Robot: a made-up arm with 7 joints.
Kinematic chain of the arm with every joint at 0, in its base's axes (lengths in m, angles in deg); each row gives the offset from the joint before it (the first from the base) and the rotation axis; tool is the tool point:
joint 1: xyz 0 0 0.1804 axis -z
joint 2: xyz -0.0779 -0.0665 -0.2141 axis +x
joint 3: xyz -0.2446 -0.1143 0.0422 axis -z
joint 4: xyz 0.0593 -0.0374 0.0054 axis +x
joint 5: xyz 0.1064 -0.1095 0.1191 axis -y
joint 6: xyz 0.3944 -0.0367 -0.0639 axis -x
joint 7: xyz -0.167 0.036 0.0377 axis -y
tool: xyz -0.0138 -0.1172 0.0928
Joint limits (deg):
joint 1: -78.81..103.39
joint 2: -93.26..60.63
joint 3: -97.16..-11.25
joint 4: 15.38..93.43
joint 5: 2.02..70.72
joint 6: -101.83..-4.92
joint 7: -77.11..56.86
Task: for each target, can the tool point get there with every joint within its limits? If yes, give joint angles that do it. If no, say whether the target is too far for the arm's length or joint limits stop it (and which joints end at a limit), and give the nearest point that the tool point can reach.
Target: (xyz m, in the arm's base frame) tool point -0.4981 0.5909 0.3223
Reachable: no: joint limits stop it (at a limit: joint 2, joint 3, joint 4, joint 5, joint 6) | nearest point -0.2999 0.3558 0.1957 | short by 0.333 m
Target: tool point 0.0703 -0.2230 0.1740
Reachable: yes | joints 47.36 7.75 -63.32 30.53 45.80 -14.30 -40.63
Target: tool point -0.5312 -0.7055 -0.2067
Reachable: no: joint limits stop it (at a limit: joint 3, joint 5) | nearest point -0.3821 -0.5075 -0.1542 | short by 0.253 m
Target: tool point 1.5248 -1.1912 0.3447
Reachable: no: too far | nearest point 0.5014 -0.3917 0.0817 | short by 1.325 m
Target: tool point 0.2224 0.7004 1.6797
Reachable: no: too far | nearest point 0.0544 0.1712 0.4931 | short by 1.310 m
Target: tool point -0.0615 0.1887 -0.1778
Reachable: yes | joints -61.37 -4.67 -84.81 71.39 59.71 -63.78 -38.06
